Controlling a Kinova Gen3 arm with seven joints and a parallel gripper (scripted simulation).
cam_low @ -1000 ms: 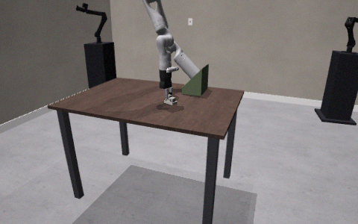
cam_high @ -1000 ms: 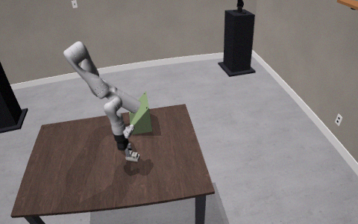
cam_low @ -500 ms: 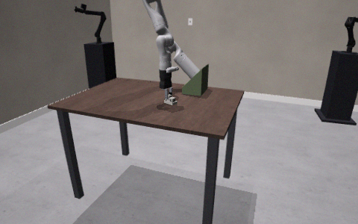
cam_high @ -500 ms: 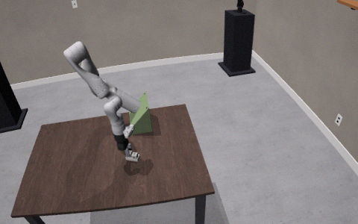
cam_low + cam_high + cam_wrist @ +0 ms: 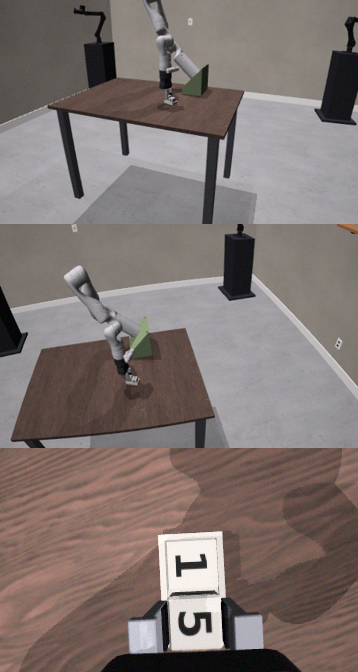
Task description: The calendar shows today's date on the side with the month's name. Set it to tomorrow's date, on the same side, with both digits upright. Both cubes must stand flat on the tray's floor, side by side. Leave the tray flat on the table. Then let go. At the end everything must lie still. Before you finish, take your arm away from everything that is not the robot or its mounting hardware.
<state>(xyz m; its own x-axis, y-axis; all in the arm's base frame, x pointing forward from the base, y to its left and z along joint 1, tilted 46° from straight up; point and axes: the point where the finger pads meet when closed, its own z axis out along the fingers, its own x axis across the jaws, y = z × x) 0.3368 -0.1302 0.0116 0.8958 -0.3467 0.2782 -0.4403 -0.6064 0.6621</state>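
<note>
Now: hand 4 cm above the white calendar tray, 1 cm to the right of it and 1 cm short of it. Round my hand: white cube (3 cm to the left, 2 cm below, 1 cm ahead); digit cube (1 cm below).
</note>
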